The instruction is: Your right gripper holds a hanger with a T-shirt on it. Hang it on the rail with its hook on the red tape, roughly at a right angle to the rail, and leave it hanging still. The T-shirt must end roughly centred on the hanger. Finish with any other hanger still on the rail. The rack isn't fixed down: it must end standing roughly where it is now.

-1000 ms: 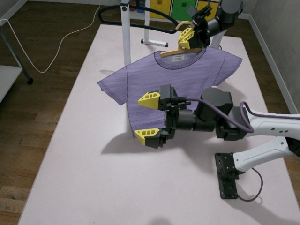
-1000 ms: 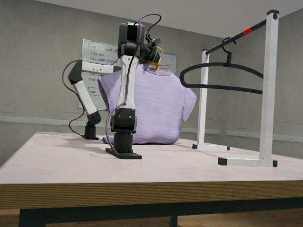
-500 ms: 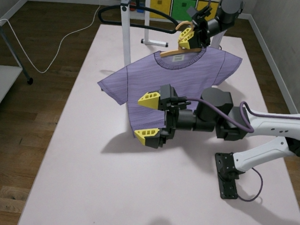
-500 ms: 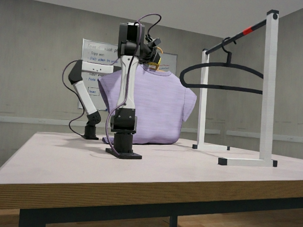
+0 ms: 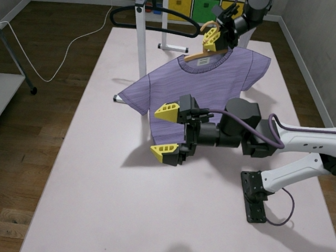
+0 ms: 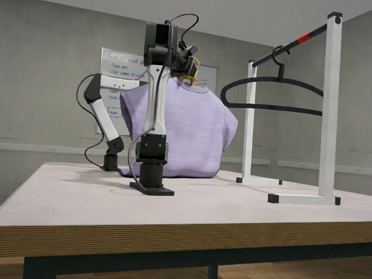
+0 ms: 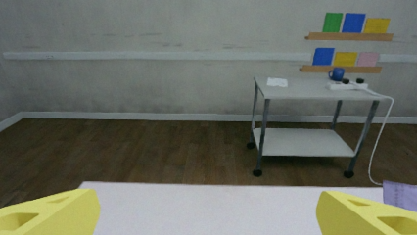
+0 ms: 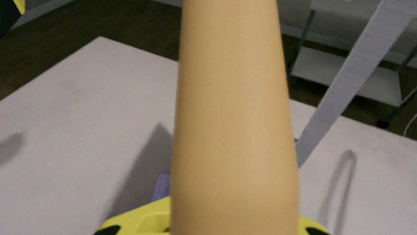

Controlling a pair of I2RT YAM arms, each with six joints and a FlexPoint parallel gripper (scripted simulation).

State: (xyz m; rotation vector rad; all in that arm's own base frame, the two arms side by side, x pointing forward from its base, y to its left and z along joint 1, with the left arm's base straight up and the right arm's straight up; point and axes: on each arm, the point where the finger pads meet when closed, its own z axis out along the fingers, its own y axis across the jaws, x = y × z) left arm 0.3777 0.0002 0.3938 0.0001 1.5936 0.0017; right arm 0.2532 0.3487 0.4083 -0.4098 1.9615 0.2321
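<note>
My right hand is 300 mm to the left of the black hanger, 200 mm short of it and 30 mm above it.
</note>
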